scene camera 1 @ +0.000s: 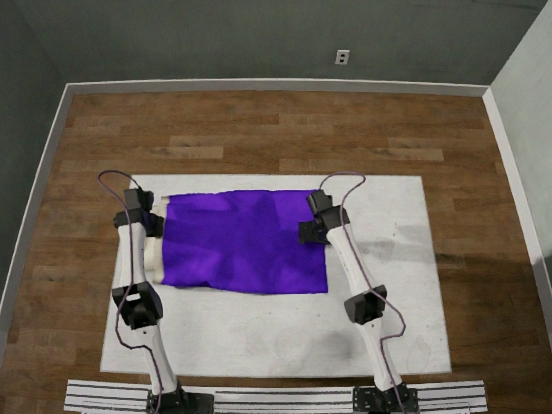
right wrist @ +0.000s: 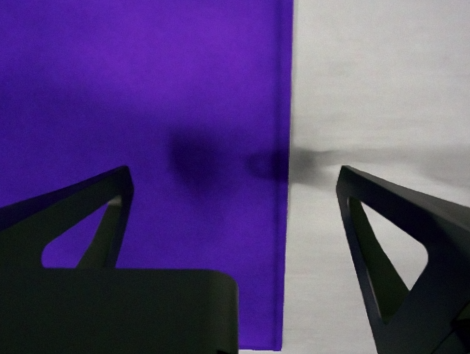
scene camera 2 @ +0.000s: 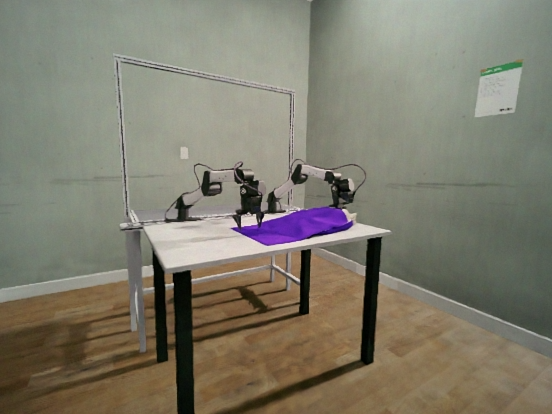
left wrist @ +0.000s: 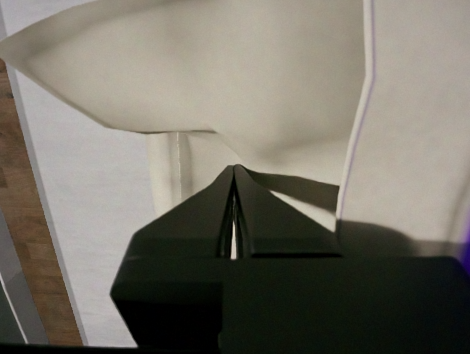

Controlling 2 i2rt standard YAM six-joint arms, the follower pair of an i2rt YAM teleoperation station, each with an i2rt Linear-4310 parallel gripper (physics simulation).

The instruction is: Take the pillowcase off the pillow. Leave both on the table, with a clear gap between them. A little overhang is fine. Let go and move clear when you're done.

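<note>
The purple pillowcase lies flat over most of the cream pillow. The pillow's end sticks out at the left in scene camera 1. In the left wrist view, a pale hem with a thin purple edge runs down the right side. My left gripper is shut on the pillow's loose cream cloth at that end. My right gripper is open above the pillowcase's closed end, one finger on each side of its edge.
The white table extends in front of the pillowcase and to its right in scene camera 1. The two arms reach in from the rail along the near edge. A metal frame stands behind the arms in scene camera 2.
</note>
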